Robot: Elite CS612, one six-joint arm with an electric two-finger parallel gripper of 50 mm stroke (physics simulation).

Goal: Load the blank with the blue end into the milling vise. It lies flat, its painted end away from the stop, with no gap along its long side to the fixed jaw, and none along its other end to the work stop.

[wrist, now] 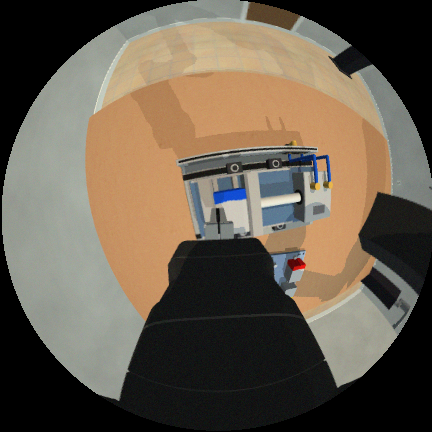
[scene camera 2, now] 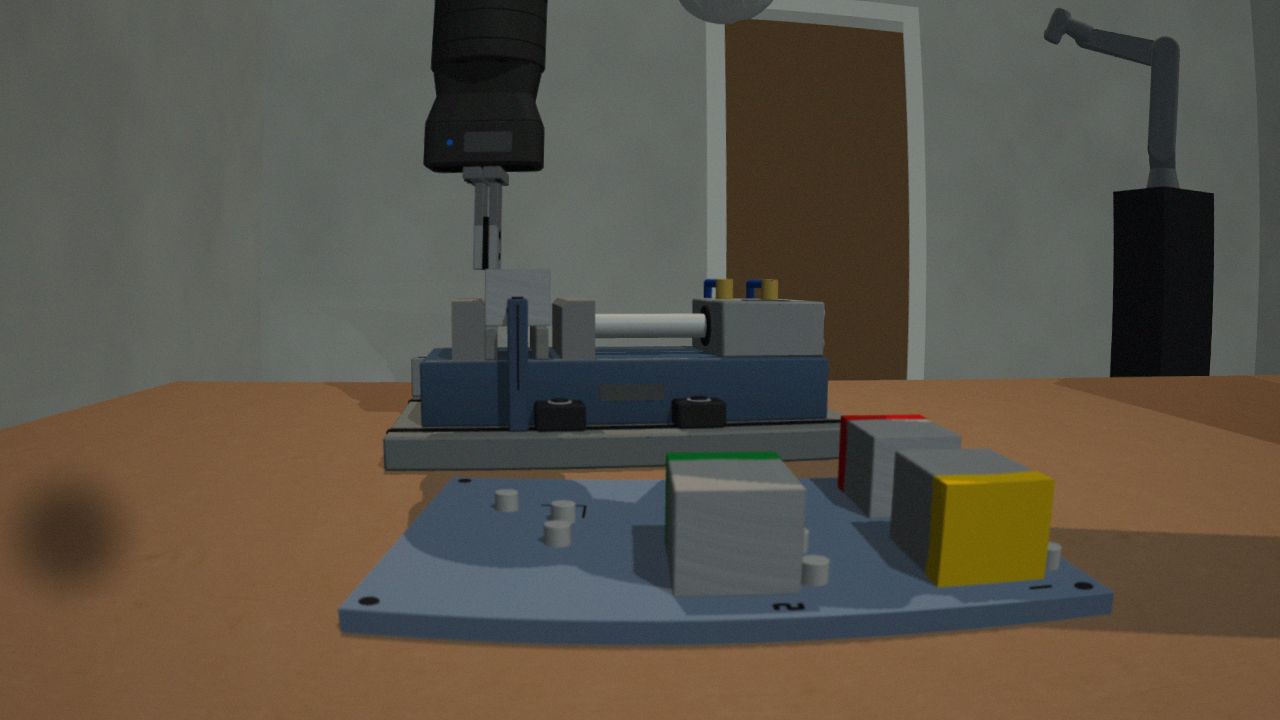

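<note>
The blank with the blue end (scene camera 2: pixel 517 284) (wrist: pixel 232 212) sits between the jaws of the milling vise (scene camera 2: pixel 760 394) (wrist: pixel 280 180) and rises above them. Its blue end points away from the work stop (scene camera 2: pixel 517 376), which stands in front of its other end in the scene view. The fixed jaw (scene camera 2: pixel 467 329) is left of the blank and the moving jaw (scene camera 2: pixel 573 329) (wrist: pixel 253 200) right of it, close to its side. Any small gap at the fixed jaw or stop cannot be made out. My gripper (scene camera 2: pixel 486 265) (wrist: pixel 217 215) is shut and empty, tips close above the blank's top, near its fixed-jaw side.
A blue plate (scene camera 2: pixel 429 573) (wrist: pixel 280 261) with pegs lies in front of the vise. It bears a green-ended blank (scene camera 2: pixel 735 528), a red-ended blank (scene camera 2: pixel 908 465) (wrist: pixel 296 267) and a yellow-ended blank (scene camera 2: pixel 989 528). Hose fittings (scene camera 2: pixel 762 288) (wrist: pixel 322 170) rise at the vise's right end.
</note>
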